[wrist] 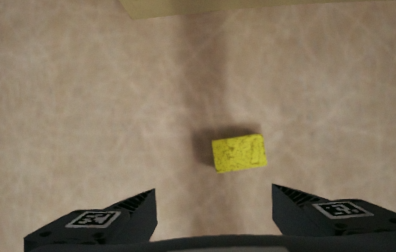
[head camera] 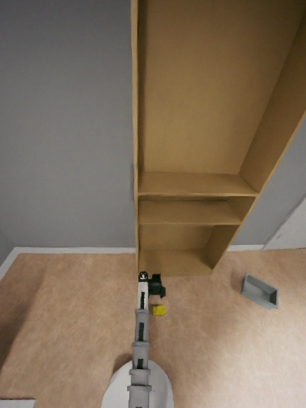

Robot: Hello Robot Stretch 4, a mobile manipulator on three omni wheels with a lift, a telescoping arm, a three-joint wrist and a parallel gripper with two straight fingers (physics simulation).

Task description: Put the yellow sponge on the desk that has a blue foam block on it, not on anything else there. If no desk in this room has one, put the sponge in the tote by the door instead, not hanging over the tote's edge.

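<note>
The yellow sponge lies flat on the floor in front of the bookshelf. My gripper is open and empty, its two fingers wide apart at the bottom of the wrist view, above the floor. The sponge shows beyond the fingertips, a little right of the middle between them. In the head view the fingers are too small to make out. A grey tote stands on the floor at the right. No desk and no blue foam block can be made out in these views.
A tall wooden bookshelf stands against the grey wall just past my arm. Its base edge shows at the top of the wrist view. A white door or panel shows at the right, and a pale edge at the lower left.
</note>
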